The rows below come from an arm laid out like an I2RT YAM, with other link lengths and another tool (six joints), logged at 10 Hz.
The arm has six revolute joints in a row. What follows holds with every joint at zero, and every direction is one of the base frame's. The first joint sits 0.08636 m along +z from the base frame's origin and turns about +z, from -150 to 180 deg. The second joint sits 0.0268 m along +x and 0.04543 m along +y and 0.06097 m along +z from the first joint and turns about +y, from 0 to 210 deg. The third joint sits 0.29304 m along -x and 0.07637 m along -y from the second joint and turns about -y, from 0 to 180 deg. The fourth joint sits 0.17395 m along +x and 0.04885 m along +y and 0.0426 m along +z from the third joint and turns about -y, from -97 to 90 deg. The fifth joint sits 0.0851 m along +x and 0.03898 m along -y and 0.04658 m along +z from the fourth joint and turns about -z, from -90 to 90 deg. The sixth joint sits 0.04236 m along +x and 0.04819 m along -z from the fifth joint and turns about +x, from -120 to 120 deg. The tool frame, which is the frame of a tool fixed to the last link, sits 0.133 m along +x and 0.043 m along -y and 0.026 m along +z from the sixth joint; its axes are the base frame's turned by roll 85.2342, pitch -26.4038 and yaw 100.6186 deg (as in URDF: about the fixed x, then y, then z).
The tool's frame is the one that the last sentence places.
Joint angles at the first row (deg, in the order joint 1, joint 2, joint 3, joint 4, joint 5, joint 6):
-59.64, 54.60, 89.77, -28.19, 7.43, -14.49
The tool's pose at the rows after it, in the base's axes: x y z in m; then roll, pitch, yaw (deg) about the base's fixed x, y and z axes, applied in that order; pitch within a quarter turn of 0, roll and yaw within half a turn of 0:
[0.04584, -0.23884, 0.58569, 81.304, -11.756, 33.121]
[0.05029, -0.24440, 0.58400, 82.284, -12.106, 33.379]
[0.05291, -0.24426, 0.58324, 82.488, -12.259, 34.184]
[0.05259, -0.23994, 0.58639, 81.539, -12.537, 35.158]
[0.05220, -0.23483, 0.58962, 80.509, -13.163, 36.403]
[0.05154, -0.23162, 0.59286, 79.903, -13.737, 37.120]
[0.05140, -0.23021, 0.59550, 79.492, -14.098, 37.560]
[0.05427, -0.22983, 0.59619, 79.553, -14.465, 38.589]
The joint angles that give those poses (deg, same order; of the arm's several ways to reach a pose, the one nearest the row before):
-59.67, 55.70, 90.04, -27.82, 8.29, -14.63
-59.68, 56.89, 91.02, -28.63, 7.86, -14.28
-59.67, 56.96, 91.15, -28.94, 7.04, -14.06
-59.67, 56.40, 91.16, -28.65, 6.30, -13.64
-59.68, 55.78, 91.36, -28.61, 5.36, -12.80
-59.68, 55.63, 92.23, -29.17, 4.88, -12.10
-59.67, 55.72, 92.96, -29.50, 4.60, -11.65
-59.68, 55.97, 93.62, -30.05, 3.61, -11.15

